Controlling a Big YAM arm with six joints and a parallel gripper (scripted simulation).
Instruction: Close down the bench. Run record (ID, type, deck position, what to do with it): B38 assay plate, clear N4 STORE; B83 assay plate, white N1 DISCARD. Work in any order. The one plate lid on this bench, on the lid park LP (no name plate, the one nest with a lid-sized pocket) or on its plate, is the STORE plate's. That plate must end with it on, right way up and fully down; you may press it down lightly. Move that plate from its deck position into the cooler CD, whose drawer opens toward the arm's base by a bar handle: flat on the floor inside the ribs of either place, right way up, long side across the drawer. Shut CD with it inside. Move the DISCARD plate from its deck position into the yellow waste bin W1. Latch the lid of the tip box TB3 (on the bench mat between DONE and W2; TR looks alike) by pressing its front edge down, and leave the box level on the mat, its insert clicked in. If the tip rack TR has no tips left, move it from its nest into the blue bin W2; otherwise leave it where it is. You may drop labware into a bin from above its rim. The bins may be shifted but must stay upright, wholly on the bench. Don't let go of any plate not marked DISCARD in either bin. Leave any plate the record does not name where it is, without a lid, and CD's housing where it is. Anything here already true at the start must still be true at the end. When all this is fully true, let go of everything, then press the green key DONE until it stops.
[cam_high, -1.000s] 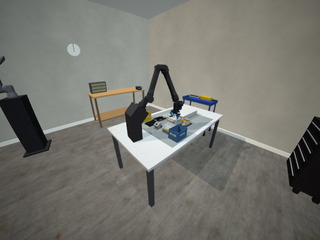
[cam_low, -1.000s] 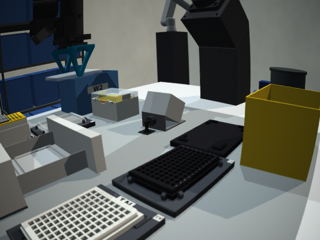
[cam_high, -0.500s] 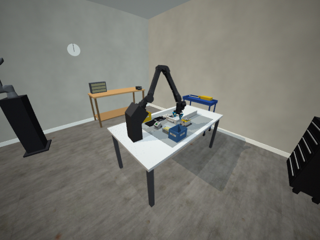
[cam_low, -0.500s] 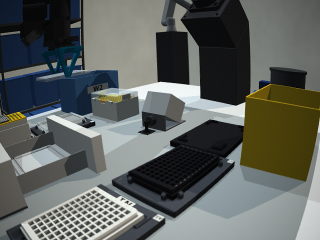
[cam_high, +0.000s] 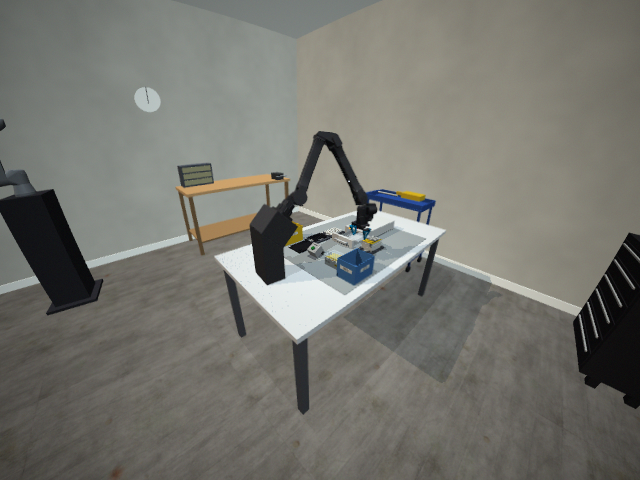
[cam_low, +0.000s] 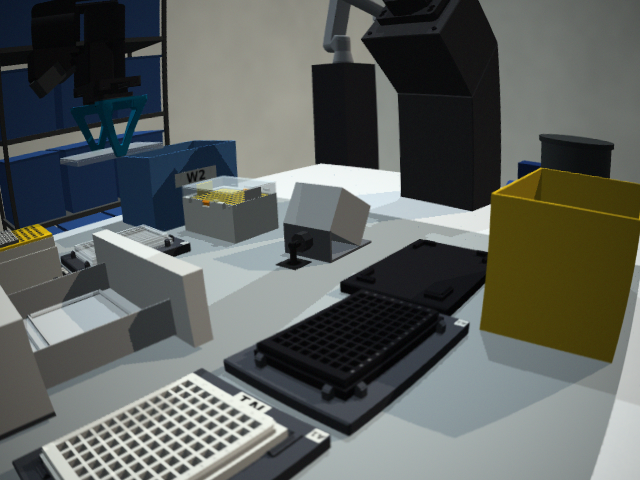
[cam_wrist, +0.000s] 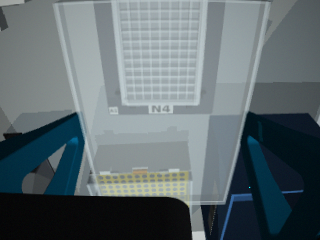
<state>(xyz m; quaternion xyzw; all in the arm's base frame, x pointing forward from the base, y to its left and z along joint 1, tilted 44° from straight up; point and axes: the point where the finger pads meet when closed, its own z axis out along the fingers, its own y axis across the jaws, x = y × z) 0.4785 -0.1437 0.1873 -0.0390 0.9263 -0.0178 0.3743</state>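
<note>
My hand is right at the clear plate lid. The rest, counted from my hand: tip box lid 18 cm behind, 1 cm to the left, 9 cm below; tip rack TR 16 cm ahead, 2 cm to the left, 9 cm below; clear plate 13 cm below.
</note>
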